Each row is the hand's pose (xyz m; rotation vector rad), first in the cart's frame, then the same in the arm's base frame.
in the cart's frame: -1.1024 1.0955 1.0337 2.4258 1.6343 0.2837
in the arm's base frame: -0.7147 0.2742 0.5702 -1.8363 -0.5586 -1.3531
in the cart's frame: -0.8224 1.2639 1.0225 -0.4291 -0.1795 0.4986
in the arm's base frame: -0.4475 0.1986 0.7428 0.9059 -0.6816 -0.0616
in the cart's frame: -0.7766 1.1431 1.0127 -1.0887 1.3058 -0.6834
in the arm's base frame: -0.4027 0.1807 0.6226 0.3723 1.2630 0.0441
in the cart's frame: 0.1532 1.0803 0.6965 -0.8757 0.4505 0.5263
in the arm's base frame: 0.5778 0.1344 0.5522 0.5198 -0.1397 0.3251
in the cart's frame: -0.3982 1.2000 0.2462 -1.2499 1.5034 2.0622
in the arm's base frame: 0.2271 0.7615 0.6214 -0.5752 -0.1423 1.8676
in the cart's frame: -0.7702 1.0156 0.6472 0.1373 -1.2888 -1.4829
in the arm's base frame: -0.2665 0.5068 0.4644 1.1715 -0.1656 -2.4452
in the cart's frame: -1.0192 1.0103 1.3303 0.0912 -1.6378 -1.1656
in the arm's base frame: -0.7449 -0.0387 0.5125 0.9980 -0.6937 -2.4315
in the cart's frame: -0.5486 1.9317 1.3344 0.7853 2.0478 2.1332
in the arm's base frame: -0.2967 -0.1312 1.4404 0.6369 -0.0460 3.0012
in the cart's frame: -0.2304 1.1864 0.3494 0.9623 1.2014 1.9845
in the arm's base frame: 0.3463 0.6041 0.6202 1.2414 -0.7387 2.4714
